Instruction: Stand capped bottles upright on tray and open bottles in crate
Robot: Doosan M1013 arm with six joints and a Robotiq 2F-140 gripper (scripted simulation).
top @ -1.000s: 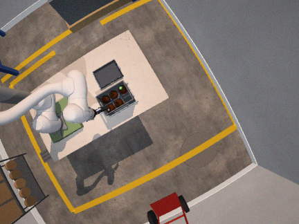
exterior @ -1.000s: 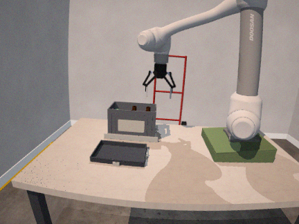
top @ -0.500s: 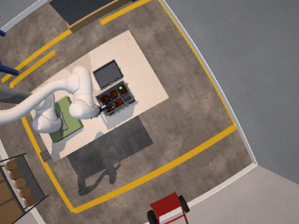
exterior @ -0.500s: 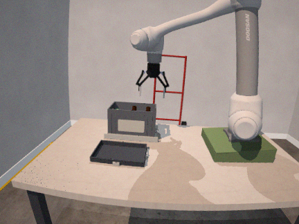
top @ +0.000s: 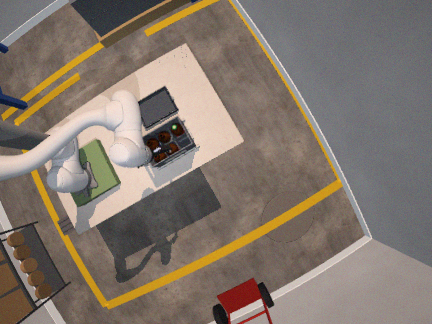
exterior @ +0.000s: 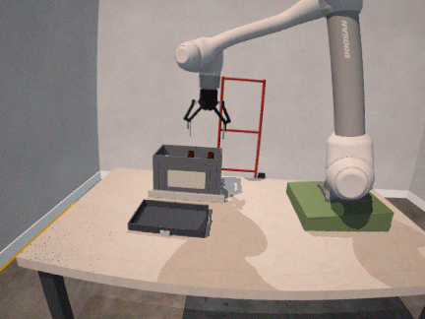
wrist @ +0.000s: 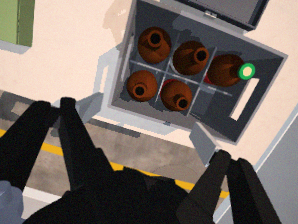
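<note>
My gripper is now 14 cm short of the bottle, 13 cm to the right of it and 15 cm above it. From my hand the other things lie so: dark tray 5 cm ahead, 35 cm to the left, 22 cm below; crate 5 cm ahead, 7 cm to the left, 15 cm below.
</note>
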